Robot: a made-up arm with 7 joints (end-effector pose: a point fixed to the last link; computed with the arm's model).
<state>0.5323 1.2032 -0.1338 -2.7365 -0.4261 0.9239 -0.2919</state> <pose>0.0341 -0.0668 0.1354 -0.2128 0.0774 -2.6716</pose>
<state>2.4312 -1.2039 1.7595 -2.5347 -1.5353 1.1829 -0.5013</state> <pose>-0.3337 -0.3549 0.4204 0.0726 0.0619 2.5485</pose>
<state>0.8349 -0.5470 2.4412 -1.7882 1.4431 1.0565 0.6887</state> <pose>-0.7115 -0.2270 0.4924 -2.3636 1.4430 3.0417</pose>
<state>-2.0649 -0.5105 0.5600 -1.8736 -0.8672 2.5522 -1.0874</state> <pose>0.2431 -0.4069 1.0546 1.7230 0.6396 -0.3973</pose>
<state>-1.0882 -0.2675 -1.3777 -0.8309 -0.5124 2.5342 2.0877</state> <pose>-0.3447 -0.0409 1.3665 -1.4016 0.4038 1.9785</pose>
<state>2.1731 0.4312 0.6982 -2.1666 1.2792 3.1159 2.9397</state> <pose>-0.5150 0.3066 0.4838 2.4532 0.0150 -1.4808</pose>
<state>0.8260 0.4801 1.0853 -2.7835 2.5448 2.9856 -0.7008</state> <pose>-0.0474 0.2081 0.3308 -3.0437 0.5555 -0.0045</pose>
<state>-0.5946 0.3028 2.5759 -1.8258 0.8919 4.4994 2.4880</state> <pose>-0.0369 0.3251 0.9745 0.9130 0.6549 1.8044</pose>
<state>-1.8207 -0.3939 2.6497 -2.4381 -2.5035 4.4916 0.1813</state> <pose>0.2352 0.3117 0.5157 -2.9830 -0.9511 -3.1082</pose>
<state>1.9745 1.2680 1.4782 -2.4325 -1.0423 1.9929 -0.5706</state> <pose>-0.5154 -0.1928 0.4774 -2.8723 -0.2908 -1.5180</pose>
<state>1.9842 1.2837 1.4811 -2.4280 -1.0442 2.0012 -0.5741</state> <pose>-0.5159 -0.1967 0.4800 -2.8775 -0.3136 -1.5096</pose>
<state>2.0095 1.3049 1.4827 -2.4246 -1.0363 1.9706 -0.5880</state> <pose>-0.5116 -0.2098 0.4769 -2.8549 -0.3162 -1.4716</pose>
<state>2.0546 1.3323 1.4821 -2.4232 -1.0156 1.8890 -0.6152</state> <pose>-0.4995 -0.2344 0.4660 -2.7949 -0.2947 -1.3926</pose>
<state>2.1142 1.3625 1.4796 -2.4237 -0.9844 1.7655 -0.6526</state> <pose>-0.4781 -0.2660 0.4494 -2.7029 -0.2589 -1.2754</pose>
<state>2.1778 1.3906 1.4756 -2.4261 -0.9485 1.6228 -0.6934</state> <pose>-0.4494 -0.2967 0.4306 -2.5937 -0.2242 -1.1363</pose>
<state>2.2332 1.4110 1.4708 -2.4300 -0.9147 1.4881 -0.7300</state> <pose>-0.4193 -0.3196 0.4138 -2.4881 -0.1992 -1.0022</pose>
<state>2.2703 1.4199 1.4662 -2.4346 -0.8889 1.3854 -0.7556</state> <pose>-0.3958 -0.3320 0.4015 -2.4053 -0.1820 -0.9017</pose>
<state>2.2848 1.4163 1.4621 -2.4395 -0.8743 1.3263 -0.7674</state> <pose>-0.3832 -0.3348 0.3941 -2.3552 -0.1653 -0.8498</pose>
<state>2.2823 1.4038 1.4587 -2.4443 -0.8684 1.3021 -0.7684</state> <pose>-0.3798 -0.3318 0.3902 -2.3318 -0.1458 -0.8373</pose>
